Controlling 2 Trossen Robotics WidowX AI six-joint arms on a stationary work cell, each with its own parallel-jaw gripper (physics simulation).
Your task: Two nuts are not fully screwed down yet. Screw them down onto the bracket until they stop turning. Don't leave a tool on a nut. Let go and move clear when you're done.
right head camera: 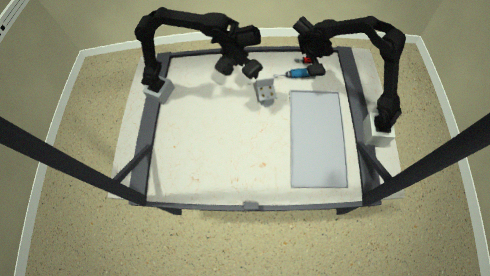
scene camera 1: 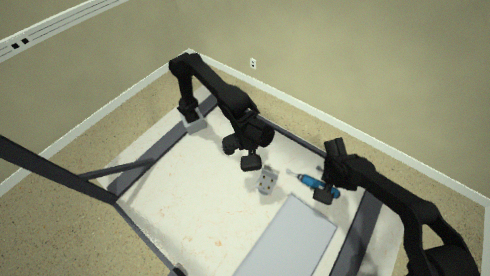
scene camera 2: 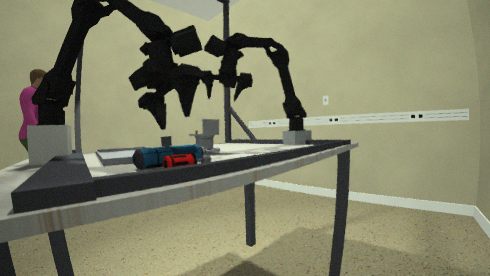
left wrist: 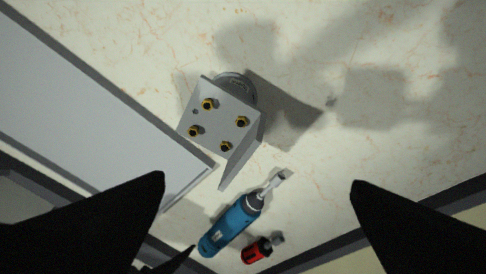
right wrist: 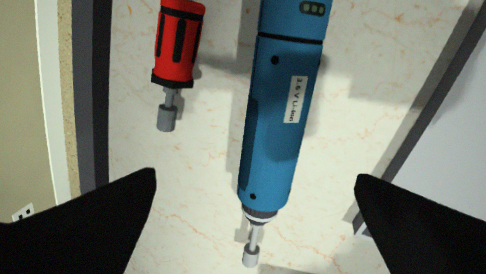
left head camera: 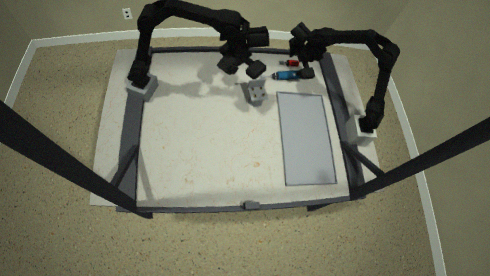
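The grey bracket stands on a round base and carries several brass nuts, one at its upper left; how far down each sits is unclear. A blue electric driver with a socket tip lies beside the bracket. A red hand driver lies next to it. My left gripper is open and empty, above the table near the bracket. My right gripper is open above the blue driver, one finger on each side in the wrist view, not touching it.
A flat grey tray lies right of the bracket in the head views. The dark table frame runs behind the tools. Both arms reach over the back of the table, their grippers fairly near each other.
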